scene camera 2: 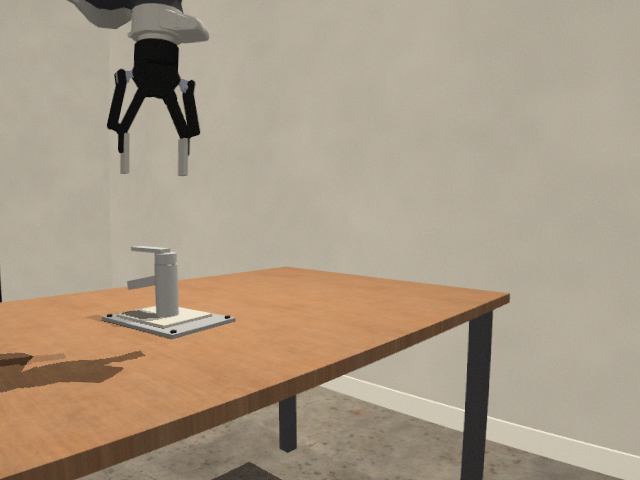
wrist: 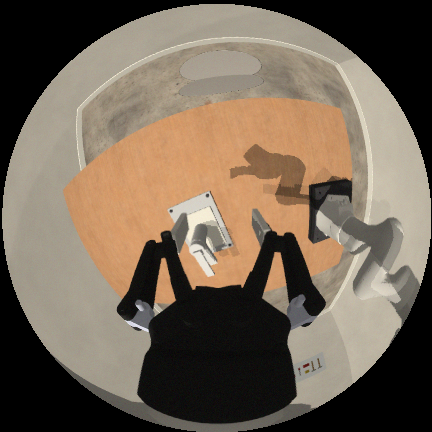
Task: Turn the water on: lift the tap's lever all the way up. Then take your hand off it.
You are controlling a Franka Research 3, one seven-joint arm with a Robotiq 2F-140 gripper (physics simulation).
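Note:
The grey tap (scene camera 2: 166, 289) (wrist: 199, 237) stands upright on a square plate (scene camera 2: 193, 326) (wrist: 176, 209) on the table. Its flat lever (scene camera 2: 147, 249) (wrist: 204, 262) lies on top, close to level, and points left in the scene view, above the spout (scene camera 2: 140, 282). My gripper (scene camera 2: 154, 174) (wrist: 219, 218) points straight down, high above the tap and apart from it. Its fingers are open, with nothing between them. In the wrist view the tap shows beyond the fingers, nearer the left one.
The wooden table (scene camera 2: 330, 320) (wrist: 150, 165) bears the tap plate. The arm's black base (wrist: 314, 215) stands on it at the right in the wrist view. The robot's shadow falls on the table. A wall (scene camera 2: 413, 129) rises behind the table.

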